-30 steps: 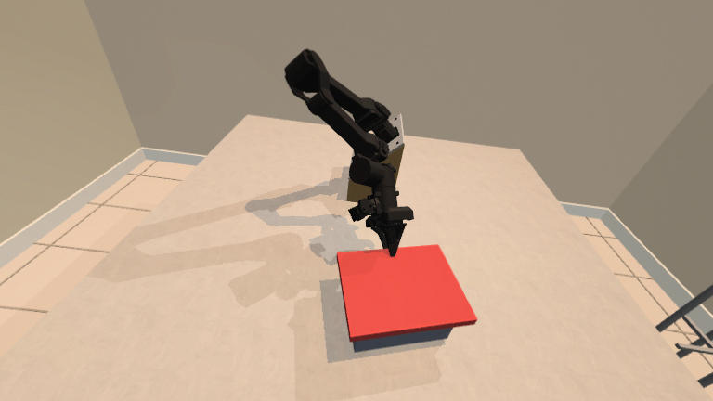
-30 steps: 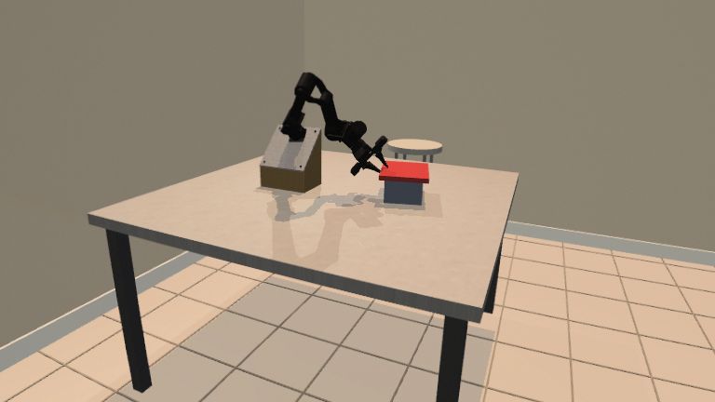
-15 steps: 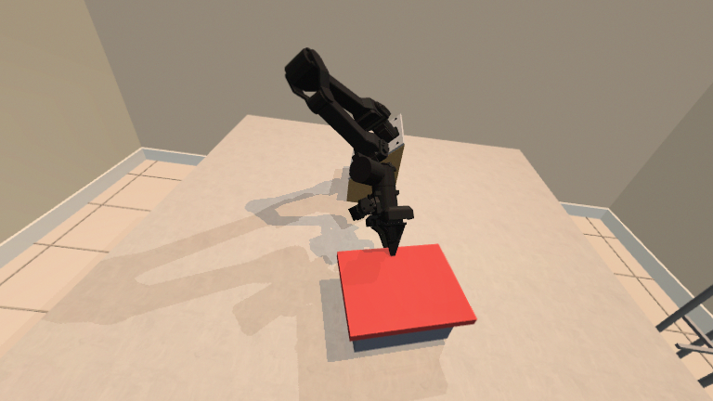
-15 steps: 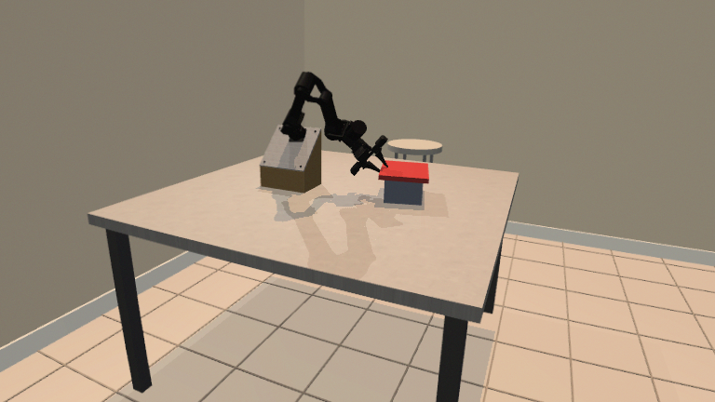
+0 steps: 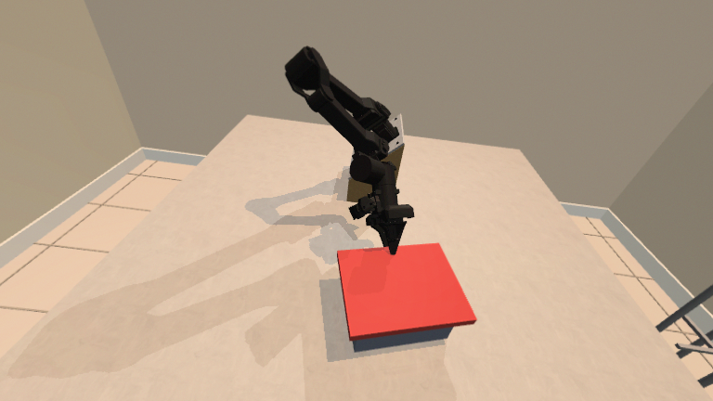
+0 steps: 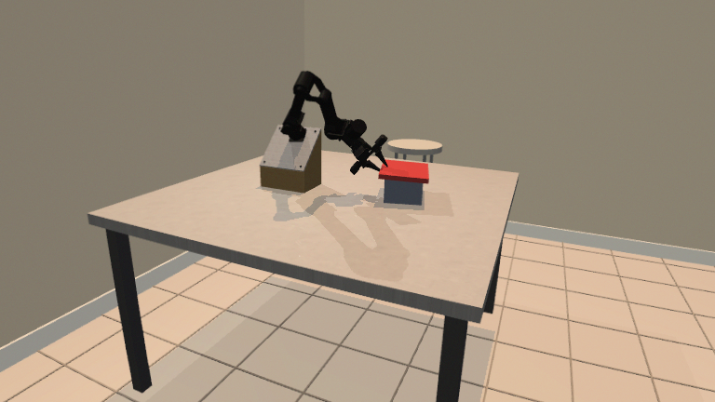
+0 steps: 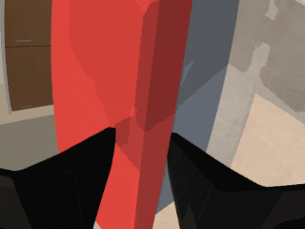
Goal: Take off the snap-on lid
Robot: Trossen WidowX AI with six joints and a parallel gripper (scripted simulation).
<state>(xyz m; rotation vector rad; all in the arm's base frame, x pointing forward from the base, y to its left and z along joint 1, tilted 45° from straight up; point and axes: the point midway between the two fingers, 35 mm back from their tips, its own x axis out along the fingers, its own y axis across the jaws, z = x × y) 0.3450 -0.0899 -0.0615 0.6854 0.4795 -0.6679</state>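
Now: the red lid 80 mm ahead of my gripper tip and 10 mm to the left of it. From my gripper tip the other things lie so: storage box (80 mm ahead, 10 mm to the left, 50 mm below).
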